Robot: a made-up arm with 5 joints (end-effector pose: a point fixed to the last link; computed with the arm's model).
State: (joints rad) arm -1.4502 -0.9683 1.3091 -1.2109 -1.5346
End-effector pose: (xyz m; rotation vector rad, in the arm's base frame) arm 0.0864 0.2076 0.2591 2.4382 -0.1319 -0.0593
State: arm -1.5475 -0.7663 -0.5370 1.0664 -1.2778
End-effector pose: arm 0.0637 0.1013 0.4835 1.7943 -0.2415 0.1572
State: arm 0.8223 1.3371 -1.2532 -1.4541 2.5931
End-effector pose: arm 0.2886 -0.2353 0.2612 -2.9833 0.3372 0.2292
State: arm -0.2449 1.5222 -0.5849 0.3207 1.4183
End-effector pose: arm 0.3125 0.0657 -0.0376 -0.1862 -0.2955 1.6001
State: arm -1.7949 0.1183 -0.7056 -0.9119 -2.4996
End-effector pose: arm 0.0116 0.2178 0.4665 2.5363 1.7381 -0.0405
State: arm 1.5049 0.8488 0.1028 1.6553 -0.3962
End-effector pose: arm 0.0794 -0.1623 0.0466 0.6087 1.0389 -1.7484
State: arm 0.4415 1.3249 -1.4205 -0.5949 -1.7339
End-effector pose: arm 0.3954 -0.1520 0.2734 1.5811 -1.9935 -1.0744
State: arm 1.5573 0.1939 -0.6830 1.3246 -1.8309
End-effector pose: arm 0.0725 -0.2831 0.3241 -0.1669 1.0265 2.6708
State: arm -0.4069 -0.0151 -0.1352 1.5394 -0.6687
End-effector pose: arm 0.2980 0.1045 0.2500 0.0972 -0.1544 -0.3096
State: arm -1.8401 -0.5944 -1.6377 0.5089 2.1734
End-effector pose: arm 0.0983 -0.1344 0.5018 -0.4359 -3.0421 -0.2150
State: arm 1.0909 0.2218 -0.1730 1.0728 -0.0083
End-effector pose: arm 0.2047 -0.2604 0.2099 -0.2345 -0.4125 -1.1276
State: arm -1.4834 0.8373 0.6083 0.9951 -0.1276
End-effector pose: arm 0.0683 0.0804 -0.0009 -0.6872 0.6287 1.2188
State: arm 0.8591 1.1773 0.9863 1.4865 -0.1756
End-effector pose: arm 0.0317 0.0442 0.0799 0.6702 2.0401 -0.6504
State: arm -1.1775 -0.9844 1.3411 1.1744 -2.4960
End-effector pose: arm 0.1243 0.1526 0.1298 0.0412 0.0123 -1.3670
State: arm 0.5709 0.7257 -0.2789 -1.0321 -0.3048
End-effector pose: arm 0.3521 -0.1800 0.2091 -0.2392 -2.1918 -0.5279
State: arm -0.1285 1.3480 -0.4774 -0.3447 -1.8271
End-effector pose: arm 0.3692 0.0430 0.0173 0.9926 -0.6343 -1.5684
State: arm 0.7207 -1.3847 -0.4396 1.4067 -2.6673
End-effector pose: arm 0.0380 0.0286 0.4549 -2.1065 1.3596 1.6128
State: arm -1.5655 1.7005 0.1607 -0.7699 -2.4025
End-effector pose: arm 0.0618 0.0899 -0.0842 0.4486 0.2099 -0.8682
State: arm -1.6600 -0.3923 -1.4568 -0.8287 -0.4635
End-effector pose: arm 0.0710 -0.1088 0.5042 -1.8683 0.9839 0.7084
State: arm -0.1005 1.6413 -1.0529 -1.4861 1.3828
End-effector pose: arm 0.3846 0.0359 0.1276 -1.4874 -2.0976 0.5914
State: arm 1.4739 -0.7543 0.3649 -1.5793 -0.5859
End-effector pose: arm 0.0823 -0.1399 0.4220 1.1823 2.6500 -0.5087
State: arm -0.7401 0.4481 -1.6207 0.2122 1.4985
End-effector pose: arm 0.2047 0.1326 0.5096 -0.9587 -2.5874 0.7727
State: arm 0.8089 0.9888 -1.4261 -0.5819 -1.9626
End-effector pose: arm 0.2893 -0.2298 0.3805 1.6639 -2.4260 -0.8218
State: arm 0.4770 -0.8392 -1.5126 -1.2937 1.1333
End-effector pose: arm -0.1334 0.1067 0.3716 0.7617 0.7687 0.5482
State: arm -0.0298 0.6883 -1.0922 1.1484 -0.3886
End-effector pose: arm 0.3921 0.0135 0.2879 0.1925 -0.8092 -0.3839
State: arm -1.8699 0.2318 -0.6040 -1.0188 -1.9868
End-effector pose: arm -0.0156 0.2488 0.4247 2.7489 1.1040 -0.0221
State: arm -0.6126 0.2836 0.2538 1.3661 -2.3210
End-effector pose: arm 0.2443 0.1305 0.1114 -0.3781 0.0302 -1.7390
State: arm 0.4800 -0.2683 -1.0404 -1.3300 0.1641
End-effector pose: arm 0.0742 -0.0006 0.5125 0.6105 1.9897 -0.2231
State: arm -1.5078 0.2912 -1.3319 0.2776 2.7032
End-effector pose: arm 0.0749 0.2162 0.4972 1.4004 2.1688 -0.9626
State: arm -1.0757 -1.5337 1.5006 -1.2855 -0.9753
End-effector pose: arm 0.1398 0.1462 0.3075 2.5062 -1.4381 0.0095
